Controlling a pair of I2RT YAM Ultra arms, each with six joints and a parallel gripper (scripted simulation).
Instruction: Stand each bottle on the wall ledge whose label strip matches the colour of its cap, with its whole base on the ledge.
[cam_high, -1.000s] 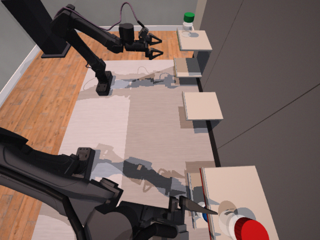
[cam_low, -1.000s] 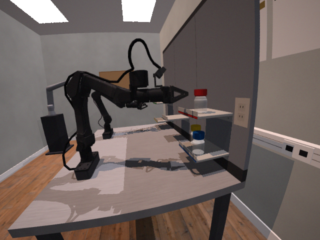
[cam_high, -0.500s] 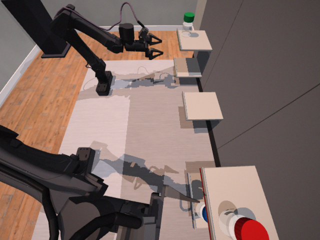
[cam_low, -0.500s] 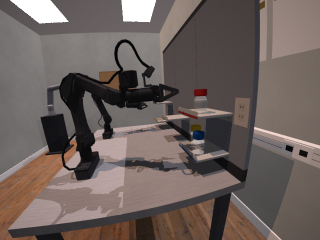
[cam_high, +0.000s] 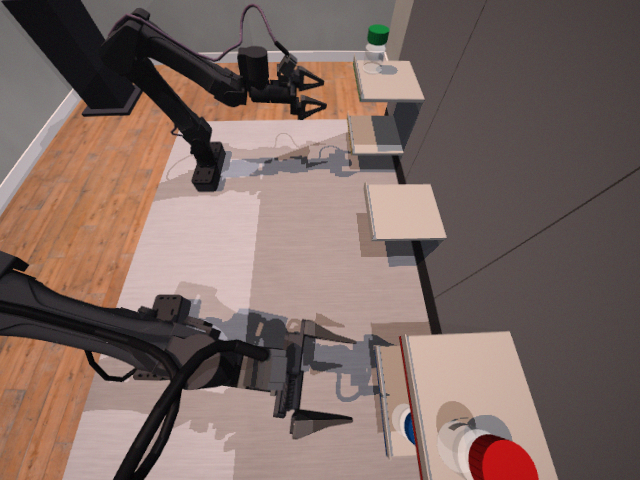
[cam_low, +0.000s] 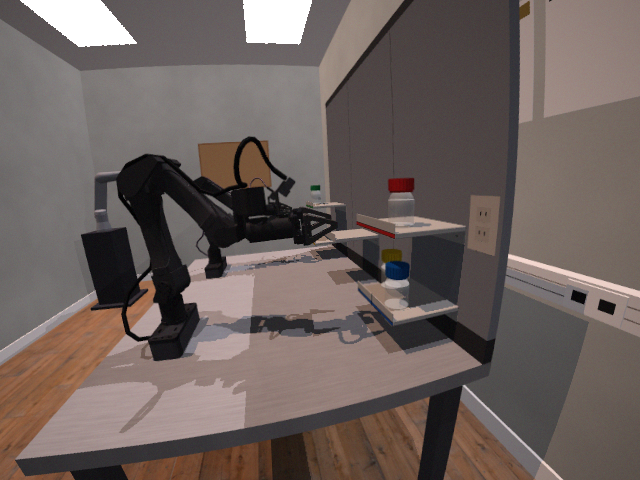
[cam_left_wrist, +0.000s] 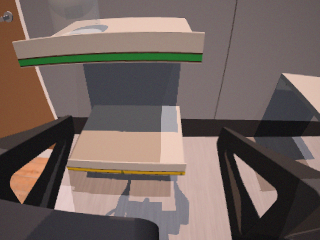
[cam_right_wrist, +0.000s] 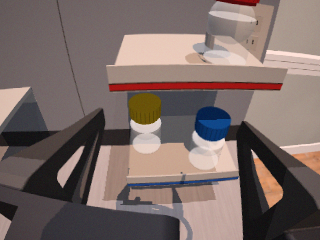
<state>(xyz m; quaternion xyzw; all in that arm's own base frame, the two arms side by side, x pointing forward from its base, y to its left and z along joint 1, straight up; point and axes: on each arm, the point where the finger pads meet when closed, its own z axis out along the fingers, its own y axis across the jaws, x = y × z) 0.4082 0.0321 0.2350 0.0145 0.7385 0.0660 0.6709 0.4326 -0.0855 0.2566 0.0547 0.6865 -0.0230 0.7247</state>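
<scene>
Right now the yellow-capped bottle is 180 mm ahead of my right hand, 20 mm to the left of it and 160 mm below it. The rest, counted from my right hand: grey wall panel 270 mm ahead, 370 mm to the left, 140 mm above; blue-capped bottle 130 mm ahead, 80 mm to the right, 160 mm below; red-capped bottle 140 mm ahead, 80 mm to the right, 30 mm above.
</scene>
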